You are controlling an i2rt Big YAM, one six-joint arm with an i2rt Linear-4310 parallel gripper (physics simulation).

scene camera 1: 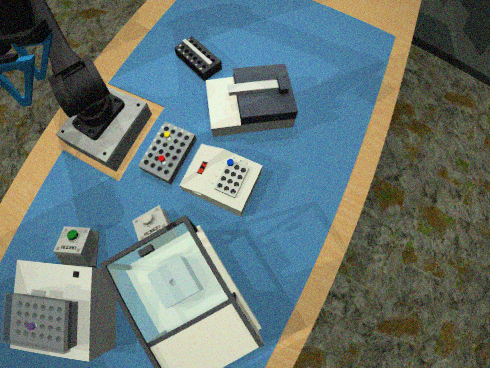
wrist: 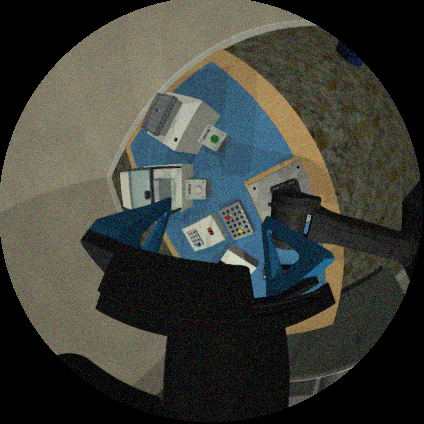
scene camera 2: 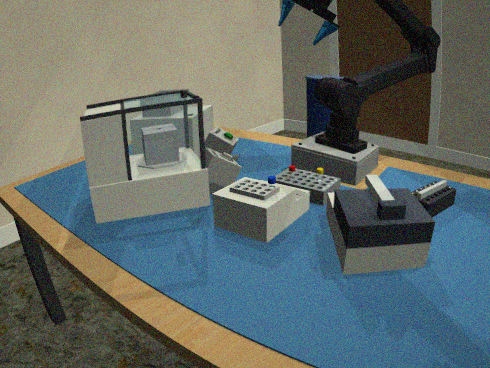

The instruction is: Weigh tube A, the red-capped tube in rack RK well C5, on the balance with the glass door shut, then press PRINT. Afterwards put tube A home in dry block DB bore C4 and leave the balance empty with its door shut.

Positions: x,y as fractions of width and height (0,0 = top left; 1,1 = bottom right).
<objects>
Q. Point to a device with lever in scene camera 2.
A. At 0.77,0.62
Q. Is my gripper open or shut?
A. Open.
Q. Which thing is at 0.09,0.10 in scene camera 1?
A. My gripper.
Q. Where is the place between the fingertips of my gripper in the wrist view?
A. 0.52,0.50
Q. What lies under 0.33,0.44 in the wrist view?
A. A balance.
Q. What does my gripper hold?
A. Nothing.
</objects>
